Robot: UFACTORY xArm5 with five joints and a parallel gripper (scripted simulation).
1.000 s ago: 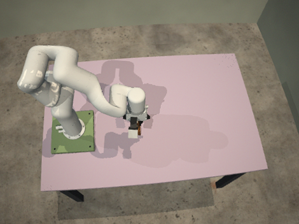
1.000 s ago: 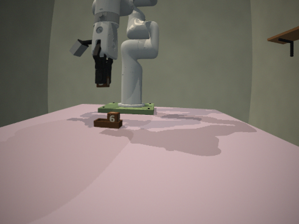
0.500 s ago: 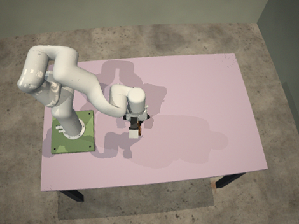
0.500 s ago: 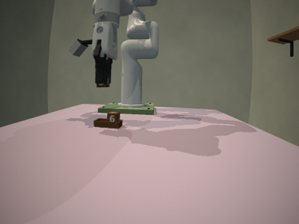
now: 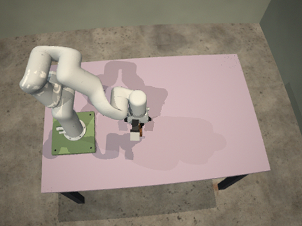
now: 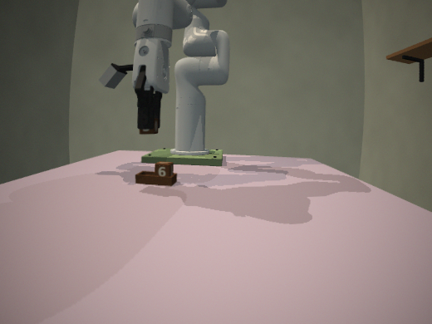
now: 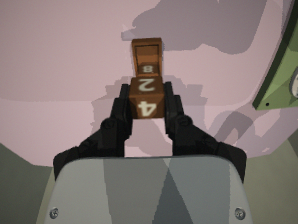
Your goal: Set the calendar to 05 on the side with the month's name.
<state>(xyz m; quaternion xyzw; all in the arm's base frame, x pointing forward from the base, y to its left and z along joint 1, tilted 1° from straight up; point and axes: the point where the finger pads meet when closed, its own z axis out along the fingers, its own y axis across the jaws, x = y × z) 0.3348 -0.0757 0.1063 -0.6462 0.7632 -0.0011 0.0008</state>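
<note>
Now: the brown calendar tray 12 cm below my hand and 2 cm to the left of it. From my hand the other things lie so: cube (2 cm below).
</note>
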